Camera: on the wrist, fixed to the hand. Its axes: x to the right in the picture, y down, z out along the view.
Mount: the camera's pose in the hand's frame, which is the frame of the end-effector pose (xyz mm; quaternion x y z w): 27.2 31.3 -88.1 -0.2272 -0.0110 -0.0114 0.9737
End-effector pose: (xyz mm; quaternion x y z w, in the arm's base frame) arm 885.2 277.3 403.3 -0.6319 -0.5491 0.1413 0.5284
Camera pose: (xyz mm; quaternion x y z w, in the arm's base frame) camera 978.8 260.1 423.9 -0.7275 -0.5798 0.0138 0.3665
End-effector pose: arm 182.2 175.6 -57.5 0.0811 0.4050 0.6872 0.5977
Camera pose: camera 98.7 160.6 -105.2 -0.0539 0.2326 0.7534 0.6127
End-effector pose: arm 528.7 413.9 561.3 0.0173 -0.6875 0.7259 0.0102
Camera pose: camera 499.3 499.9 526.4 0.0304 -0.8343 0.5503 0.0146
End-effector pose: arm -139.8 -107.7 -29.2 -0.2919 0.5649 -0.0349 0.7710
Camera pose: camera -217.2 -128.4 -84.5 -0.4662 0.5462 0.0888 0.6902
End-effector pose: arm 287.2 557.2 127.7 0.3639 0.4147 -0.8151 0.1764
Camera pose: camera 326.7 609.9 56.0 0.3006 0.5912 -0.7055 0.2497
